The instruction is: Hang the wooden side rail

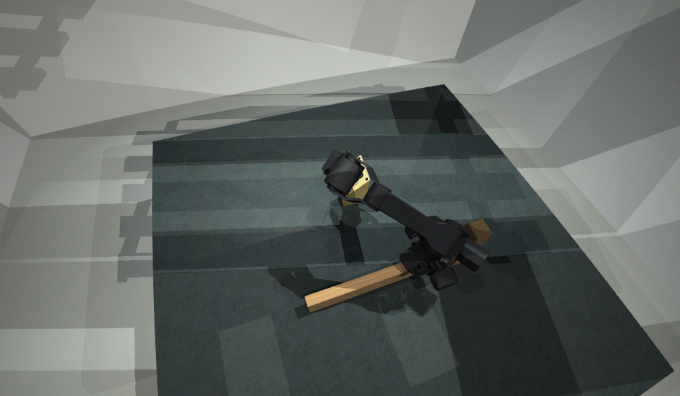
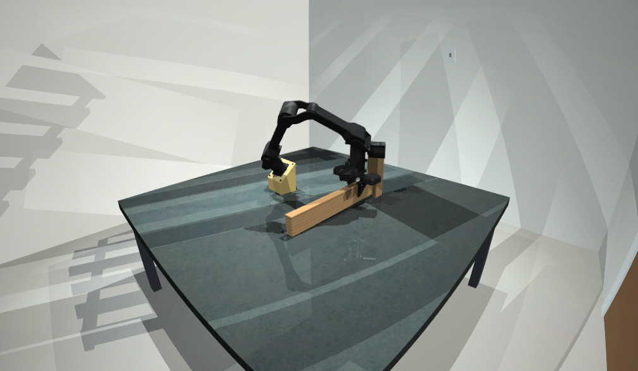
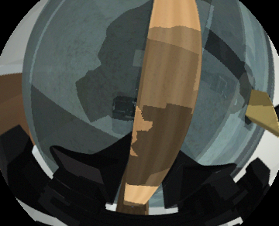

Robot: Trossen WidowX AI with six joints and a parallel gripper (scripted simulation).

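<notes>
Now: the headboard post 1 cm behind my gripper tip, 13 cm to the left of it and 4 cm above it.
</notes>
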